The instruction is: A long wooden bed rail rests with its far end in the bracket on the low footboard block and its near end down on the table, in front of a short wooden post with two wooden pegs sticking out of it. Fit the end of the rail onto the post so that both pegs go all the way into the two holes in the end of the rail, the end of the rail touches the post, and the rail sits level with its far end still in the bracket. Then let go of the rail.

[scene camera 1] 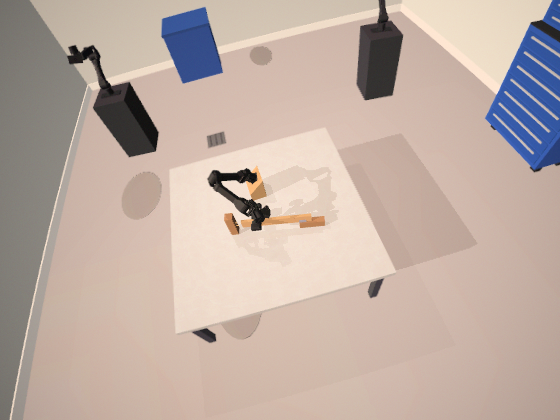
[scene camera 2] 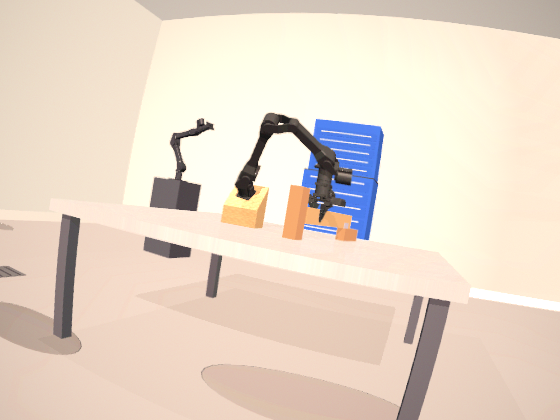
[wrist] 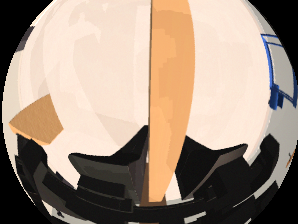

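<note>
There is my gripper, at (scene camera 2: 316,221) and, in the wrist view, at (wrist: 157,128).
</note>
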